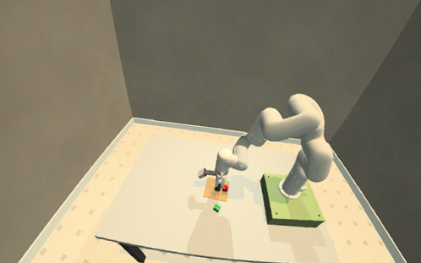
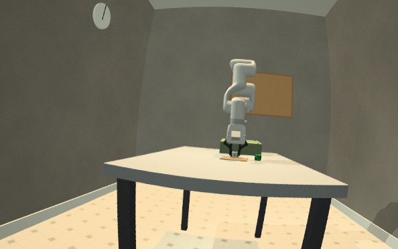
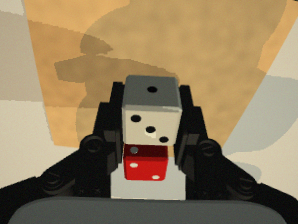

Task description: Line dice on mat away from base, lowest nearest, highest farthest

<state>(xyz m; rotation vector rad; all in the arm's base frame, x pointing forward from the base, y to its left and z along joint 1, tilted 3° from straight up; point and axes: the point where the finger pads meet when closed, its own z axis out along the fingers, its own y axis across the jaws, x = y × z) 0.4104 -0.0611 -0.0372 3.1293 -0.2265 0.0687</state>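
My hand is 10 mm above the white die. Also, from my hand: red die: 40 mm behind, 10 mm to the left, 10 mm below; then green die: 130 mm to the left, 20 mm below, 10 mm ahead; then mat: 30 mm below.
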